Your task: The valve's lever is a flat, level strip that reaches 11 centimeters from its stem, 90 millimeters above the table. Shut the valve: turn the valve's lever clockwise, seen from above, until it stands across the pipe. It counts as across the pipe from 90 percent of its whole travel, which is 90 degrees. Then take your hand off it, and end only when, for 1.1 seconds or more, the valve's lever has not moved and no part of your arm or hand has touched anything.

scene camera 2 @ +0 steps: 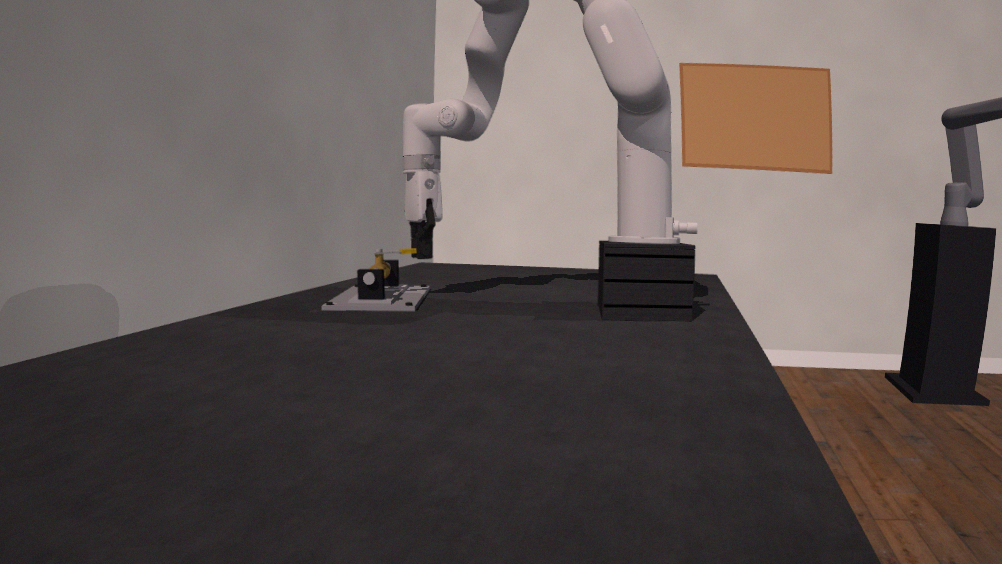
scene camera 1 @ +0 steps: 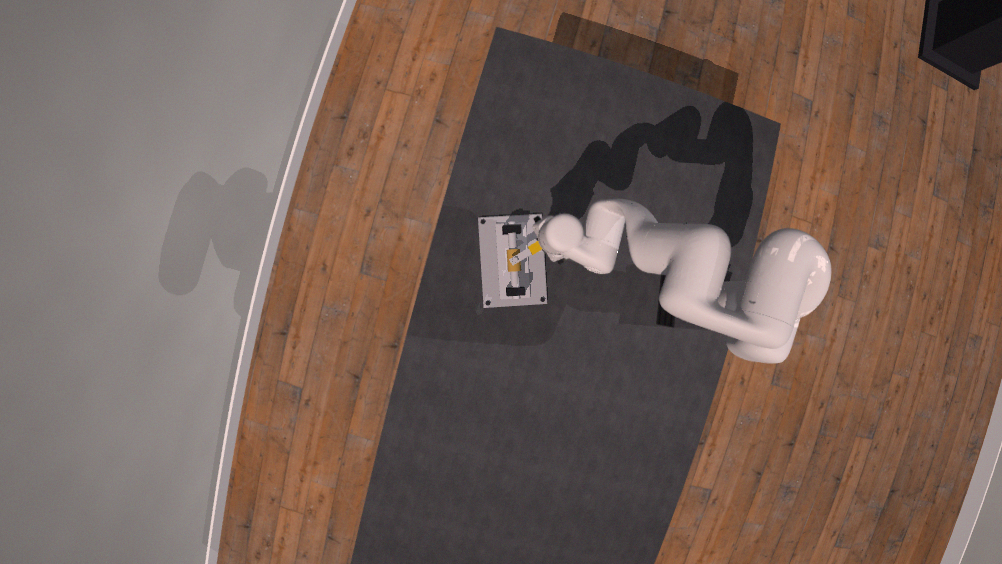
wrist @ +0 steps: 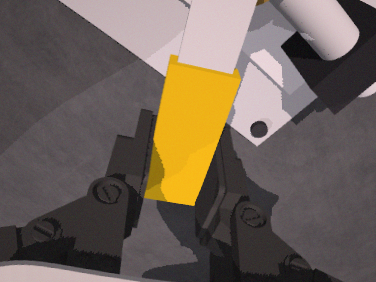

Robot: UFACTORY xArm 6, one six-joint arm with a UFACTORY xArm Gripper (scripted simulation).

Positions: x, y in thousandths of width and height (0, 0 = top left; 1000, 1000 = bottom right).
Note:
In view: my gripper (scene camera 2: 421, 458) and a lever (wrist: 536, 296).
My gripper is seen too in the wrist view (wrist: 472, 509).

